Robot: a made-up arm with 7 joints. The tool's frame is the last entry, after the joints. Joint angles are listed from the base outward.
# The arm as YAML. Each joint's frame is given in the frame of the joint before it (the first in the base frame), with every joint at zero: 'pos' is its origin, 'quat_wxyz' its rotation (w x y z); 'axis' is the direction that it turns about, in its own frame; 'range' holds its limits. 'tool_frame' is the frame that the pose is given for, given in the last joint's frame.
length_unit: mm
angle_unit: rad
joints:
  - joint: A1
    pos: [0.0, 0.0, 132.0]
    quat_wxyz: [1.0, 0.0, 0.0, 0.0]
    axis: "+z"
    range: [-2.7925, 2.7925]
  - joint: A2
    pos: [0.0, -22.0, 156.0]
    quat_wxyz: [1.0, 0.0, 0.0, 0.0]
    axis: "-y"
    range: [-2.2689, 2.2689]
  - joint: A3
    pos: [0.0, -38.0, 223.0]
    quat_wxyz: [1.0, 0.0, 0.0, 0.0]
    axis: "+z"
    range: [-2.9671, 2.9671]
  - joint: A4
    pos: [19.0, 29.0, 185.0]
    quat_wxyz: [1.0, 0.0, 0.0, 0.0]
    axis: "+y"
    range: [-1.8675, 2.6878]
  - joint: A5
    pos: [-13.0, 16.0, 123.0]
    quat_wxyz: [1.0, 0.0, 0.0, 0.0]
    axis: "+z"
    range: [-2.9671, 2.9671]
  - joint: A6
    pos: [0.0, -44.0, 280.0]
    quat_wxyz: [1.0, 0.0, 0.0, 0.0]
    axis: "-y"
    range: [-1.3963, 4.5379]
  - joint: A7
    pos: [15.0, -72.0, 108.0]
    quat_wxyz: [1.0, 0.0, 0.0, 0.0]
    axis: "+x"
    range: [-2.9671, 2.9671]
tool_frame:
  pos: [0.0, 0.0, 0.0]
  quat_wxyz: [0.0, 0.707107, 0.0, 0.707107]
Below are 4 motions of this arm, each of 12 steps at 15 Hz.
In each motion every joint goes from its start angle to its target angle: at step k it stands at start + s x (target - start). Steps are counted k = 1, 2, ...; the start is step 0. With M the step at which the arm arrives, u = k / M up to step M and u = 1 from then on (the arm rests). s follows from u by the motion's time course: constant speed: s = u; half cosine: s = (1 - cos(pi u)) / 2; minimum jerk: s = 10 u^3 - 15 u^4 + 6 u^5.
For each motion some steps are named. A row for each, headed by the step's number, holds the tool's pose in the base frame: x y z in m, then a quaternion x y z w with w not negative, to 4 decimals.
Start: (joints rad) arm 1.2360 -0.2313 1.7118 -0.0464 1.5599 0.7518 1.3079
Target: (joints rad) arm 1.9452 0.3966 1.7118 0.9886 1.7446 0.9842 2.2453
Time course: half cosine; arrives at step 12
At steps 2, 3, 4, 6, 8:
2: -0.0238 0.1830 1.1686 0.0106 -0.3030 0.9388 0.1633
3: -0.0850 0.1403 1.1645 -0.0288 -0.3179 0.9447 0.0752
4: -0.1552 0.0764 1.1498 0.0829 0.3340 -0.9382 0.0359
6: -0.2728 -0.0999 1.0731 0.2233 0.3571 -0.8649 0.2731
8: -0.3133 -0.2720 0.9492 0.3703 0.3560 -0.7327 0.4463

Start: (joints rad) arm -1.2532 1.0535 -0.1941 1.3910 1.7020 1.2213 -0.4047
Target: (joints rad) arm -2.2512 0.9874 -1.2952 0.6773 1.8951 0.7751 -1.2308
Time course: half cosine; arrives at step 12
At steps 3, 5, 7, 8, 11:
3: -0.2782 0.0940 0.8933 0.0667 -0.0841 0.9835 0.1456
5: -0.3408 0.2443 0.8878 -0.0003 -0.0320 0.9134 0.4059
7: -0.3044 0.4596 0.8564 -0.0528 0.0188 0.7235 0.6881
8: -0.2408 0.5548 0.8365 -0.0675 0.0360 0.5972 0.7984
11: -0.0426 0.6890 0.7969 -0.0784 0.0529 0.2993 0.9495

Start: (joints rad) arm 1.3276 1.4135 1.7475 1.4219 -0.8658 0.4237 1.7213
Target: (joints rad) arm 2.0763 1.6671 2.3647 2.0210 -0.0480 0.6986 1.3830
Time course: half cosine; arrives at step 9
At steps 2, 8, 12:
2: -0.5263 -0.5000 0.2482 -0.1496 -0.5250 -0.5342 0.6455
8: -0.1926 -0.3761 -0.0388 0.0480 -0.7241 -0.5514 0.4115
12: -0.1840 -0.3653 -0.0433 0.0534 -0.7247 -0.5542 0.4061

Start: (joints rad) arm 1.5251 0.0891 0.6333 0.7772 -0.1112 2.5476 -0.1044
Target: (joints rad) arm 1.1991 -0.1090 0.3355 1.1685 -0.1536 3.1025 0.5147
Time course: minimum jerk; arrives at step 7
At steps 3, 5, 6, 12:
3: 0.0411 0.2032 0.9517 0.1306 0.0706 -0.5389 0.8292
5: 0.1232 0.2885 0.8561 0.1405 0.0273 -0.5315 0.8349
6: 0.1492 0.3014 0.8291 0.1410 0.0148 -0.5285 0.8370
12: 0.1543 0.3034 0.8239 0.1410 0.0124 -0.5279 0.8374

